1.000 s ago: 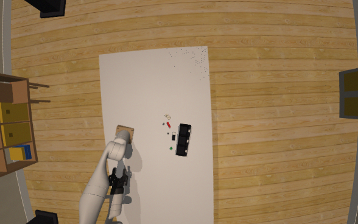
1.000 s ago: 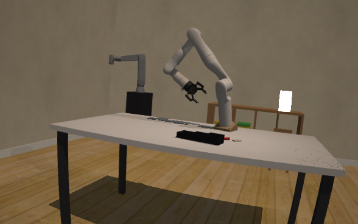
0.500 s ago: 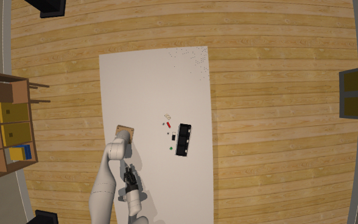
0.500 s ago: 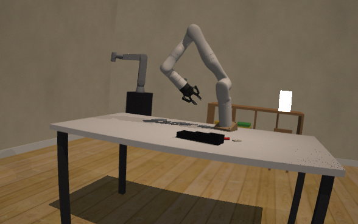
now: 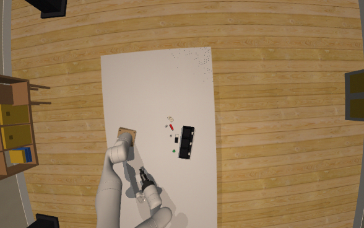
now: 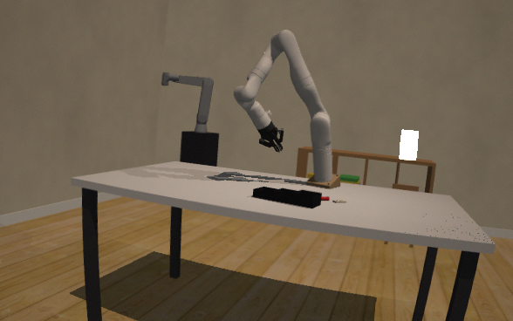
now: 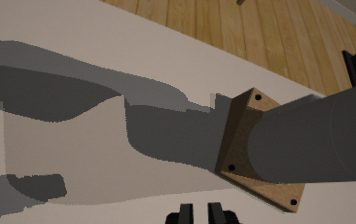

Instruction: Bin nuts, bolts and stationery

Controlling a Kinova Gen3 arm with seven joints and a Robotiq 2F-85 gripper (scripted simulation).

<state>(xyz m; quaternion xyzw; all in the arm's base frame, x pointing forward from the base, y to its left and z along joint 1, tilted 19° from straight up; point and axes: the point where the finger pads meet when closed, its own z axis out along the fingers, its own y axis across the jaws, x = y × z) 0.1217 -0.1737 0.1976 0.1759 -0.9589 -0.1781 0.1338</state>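
Now: hand 30 cm short of the black double bin, 17 cm to the right of it and 15 cm above it. Round my hand: black eraser (22 cm ahead, 20 cm to the left, 17 cm below); red battery (18 cm ahead, 28 cm to the left, 17 cm below); green die (20 cm ahead, 9 cm to the left, 17 cm below).
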